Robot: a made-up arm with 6 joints.
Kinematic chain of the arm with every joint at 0, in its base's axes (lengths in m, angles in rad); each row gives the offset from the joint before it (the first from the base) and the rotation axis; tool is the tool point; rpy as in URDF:
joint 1: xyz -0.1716 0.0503 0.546 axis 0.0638 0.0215 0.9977
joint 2: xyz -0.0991 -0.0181 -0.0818 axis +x
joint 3: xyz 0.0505 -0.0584 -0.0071 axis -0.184 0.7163 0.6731
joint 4: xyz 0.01 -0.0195 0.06 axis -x
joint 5: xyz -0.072 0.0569 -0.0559 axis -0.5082 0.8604 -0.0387
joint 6: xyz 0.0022 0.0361 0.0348 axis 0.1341 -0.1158 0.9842
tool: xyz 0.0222 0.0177 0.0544 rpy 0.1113 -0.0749 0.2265
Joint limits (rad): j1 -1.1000..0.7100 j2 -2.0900..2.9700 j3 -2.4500..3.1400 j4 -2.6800..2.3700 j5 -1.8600..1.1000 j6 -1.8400..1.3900
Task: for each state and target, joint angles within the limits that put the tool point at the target. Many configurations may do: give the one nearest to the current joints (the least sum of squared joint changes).
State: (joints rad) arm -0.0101 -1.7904 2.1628 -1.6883 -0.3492 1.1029
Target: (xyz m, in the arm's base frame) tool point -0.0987 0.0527 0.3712
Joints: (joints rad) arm 0.3163 -1.7196 2.4015 -1.5151 0.0810 0.9930
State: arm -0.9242 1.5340 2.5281 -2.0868 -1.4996 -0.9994
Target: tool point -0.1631 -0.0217 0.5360
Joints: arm -1.0214 1.4397 3.1400 -2.1662 -1.8314 -1.0163
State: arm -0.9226 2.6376 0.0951 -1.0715 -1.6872 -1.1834
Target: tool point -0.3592 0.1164 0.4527
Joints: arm -0.4628 2.5819 -0.4206 -1.1217 -1.8600 -0.8455
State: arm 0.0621 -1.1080 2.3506 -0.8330 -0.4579 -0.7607
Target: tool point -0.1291 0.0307 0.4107
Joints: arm -0.4018 -1.3695 2.5389 -1.1758 -0.5040 -1.1613
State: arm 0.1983 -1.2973 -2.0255 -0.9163 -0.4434 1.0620
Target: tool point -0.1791 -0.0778 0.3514
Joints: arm 0.7100 -1.6820 -2.3199 -1.4185 -0.6525 1.0667
